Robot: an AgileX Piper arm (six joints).
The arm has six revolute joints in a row. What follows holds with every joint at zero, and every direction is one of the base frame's. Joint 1 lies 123.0 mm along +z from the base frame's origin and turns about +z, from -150.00 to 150.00 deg. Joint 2 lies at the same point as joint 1 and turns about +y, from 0.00 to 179.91 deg. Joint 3 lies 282.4 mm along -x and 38.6 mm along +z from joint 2 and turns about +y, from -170.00 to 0.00 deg. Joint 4 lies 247.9 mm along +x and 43.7 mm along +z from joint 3 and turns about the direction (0.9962, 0, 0.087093), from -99.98 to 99.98 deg. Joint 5 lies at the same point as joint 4 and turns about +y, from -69.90 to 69.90 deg. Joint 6 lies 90.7 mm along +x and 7.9 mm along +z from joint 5 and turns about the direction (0.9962, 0, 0.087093), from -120.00 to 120.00 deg. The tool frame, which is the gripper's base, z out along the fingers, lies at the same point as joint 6; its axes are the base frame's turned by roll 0.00, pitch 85.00 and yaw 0.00 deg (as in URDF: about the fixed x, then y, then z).
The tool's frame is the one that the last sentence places.
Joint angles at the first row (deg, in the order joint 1, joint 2, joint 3, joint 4, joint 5, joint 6):
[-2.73 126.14 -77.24 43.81 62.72 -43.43]
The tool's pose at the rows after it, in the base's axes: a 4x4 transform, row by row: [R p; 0 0 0 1], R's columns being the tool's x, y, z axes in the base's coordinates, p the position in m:
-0.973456 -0.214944 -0.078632 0.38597; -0.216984 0.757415 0.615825 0.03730; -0.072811 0.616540 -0.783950 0.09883; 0 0 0 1
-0.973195 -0.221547 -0.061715 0.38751; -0.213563 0.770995 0.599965 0.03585; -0.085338 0.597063 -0.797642 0.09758; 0 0 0 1
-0.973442 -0.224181 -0.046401 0.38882; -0.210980 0.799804 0.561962 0.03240; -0.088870 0.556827 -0.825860 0.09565; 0 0 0 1
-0.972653 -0.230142 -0.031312 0.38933; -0.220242 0.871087 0.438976 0.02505; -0.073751 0.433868 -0.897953 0.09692; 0 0 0 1
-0.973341 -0.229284 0.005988 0.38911; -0.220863 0.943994 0.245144 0.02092; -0.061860 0.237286 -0.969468 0.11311; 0 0 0 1
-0.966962 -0.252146 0.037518 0.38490; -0.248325 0.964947 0.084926 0.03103; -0.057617 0.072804 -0.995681 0.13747; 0 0 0 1
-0.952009 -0.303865 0.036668 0.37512; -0.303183 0.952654 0.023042 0.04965; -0.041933 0.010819 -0.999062 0.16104; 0 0 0 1
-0.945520 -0.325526 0.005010 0.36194; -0.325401 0.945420 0.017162 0.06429; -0.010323 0.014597 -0.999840 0.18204; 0 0 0 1
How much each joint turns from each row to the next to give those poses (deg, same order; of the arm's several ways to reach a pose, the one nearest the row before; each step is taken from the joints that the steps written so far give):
[0.00 0.00 0.00 -0.11 -0.49 0.00]
[-0.01 0.00 0.00 -0.60 -1.45 0.00]
[0.01 -0.09 0.01 -2.25 -2.04 1.19]
[0.55 -1.14 -0.01 -8.58 -3.72 5.73]
[1.97 -3.33 0.00 -14.09 -3.23 11.65]
[3.70 -3.98 0.00 -12.20 0.54 10.27]
[3.80 -3.61 0.00 -4.72 3.67 3.52]
[2.55 -3.26 0.00 -0.21 5.06 1.41]

